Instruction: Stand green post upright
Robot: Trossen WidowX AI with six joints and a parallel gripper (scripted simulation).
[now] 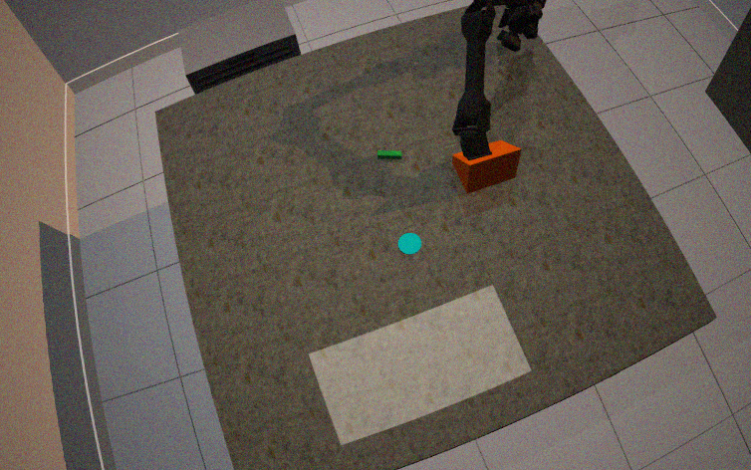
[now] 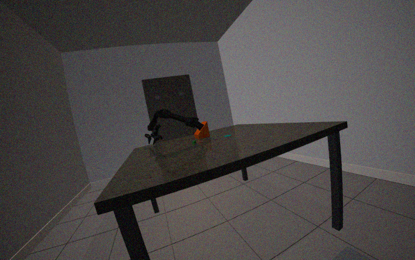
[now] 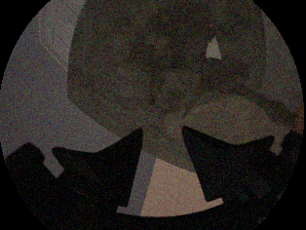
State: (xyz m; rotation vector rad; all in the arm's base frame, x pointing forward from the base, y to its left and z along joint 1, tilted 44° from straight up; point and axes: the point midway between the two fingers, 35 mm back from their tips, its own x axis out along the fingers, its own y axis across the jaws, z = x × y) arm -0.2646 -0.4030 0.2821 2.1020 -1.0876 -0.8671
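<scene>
Now: the green post 470 mm ahead of my gripper tip, 380 mm to the left of it and 10 mm below it. The rest, counted from my gripper tip: cyan circle 490 mm ahead, 650 mm to the left, 10 mm below.
</scene>
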